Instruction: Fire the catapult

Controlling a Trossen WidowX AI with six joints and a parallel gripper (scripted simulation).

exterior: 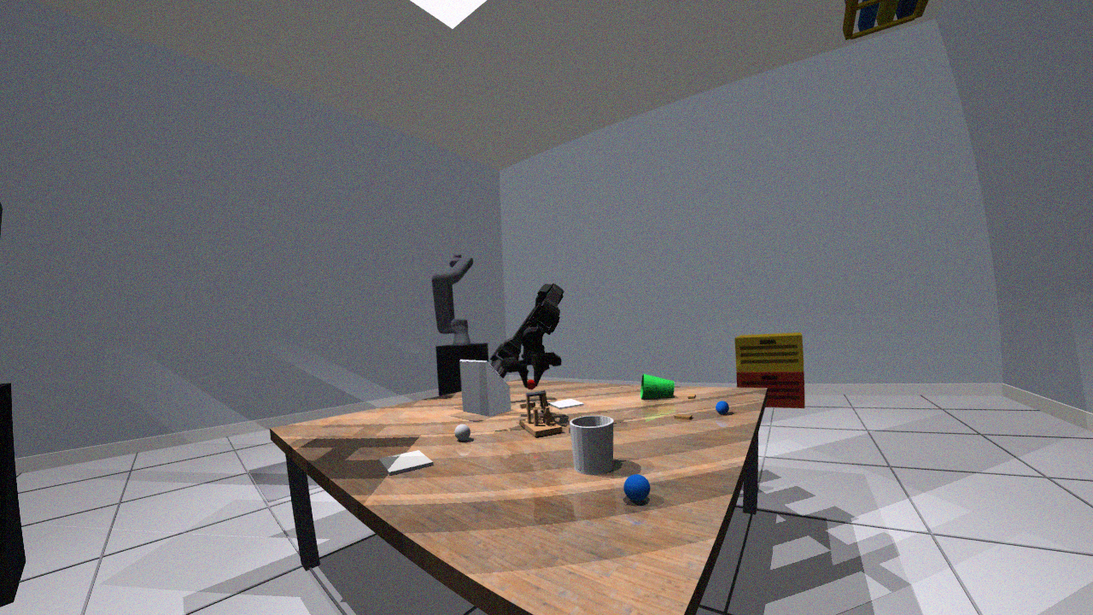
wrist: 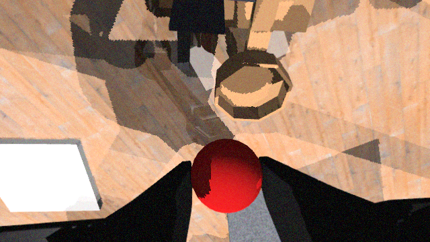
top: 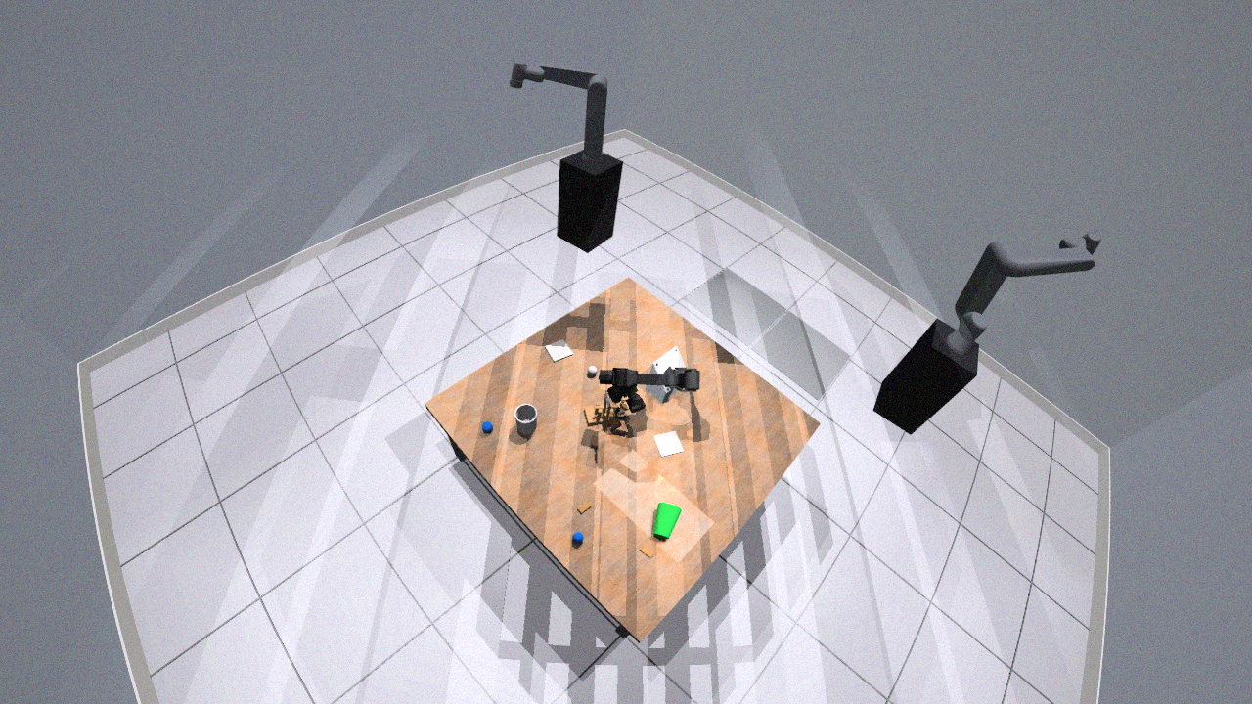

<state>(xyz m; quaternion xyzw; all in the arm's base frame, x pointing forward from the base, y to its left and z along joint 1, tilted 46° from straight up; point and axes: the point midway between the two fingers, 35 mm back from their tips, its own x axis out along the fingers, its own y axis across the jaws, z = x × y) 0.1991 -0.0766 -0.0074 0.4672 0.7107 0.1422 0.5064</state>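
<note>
Now: gripper tip 60 mm short of the catapult, 60 mm above it and 50 mm to the left of it. Round my gripper tip: red ball 10 mm above; then whitish-grey mug 330 mm ahead, 290 mm to the right, 80 mm below; then white ball 260 mm to the right, 90 mm below, 70 mm behind.
</note>
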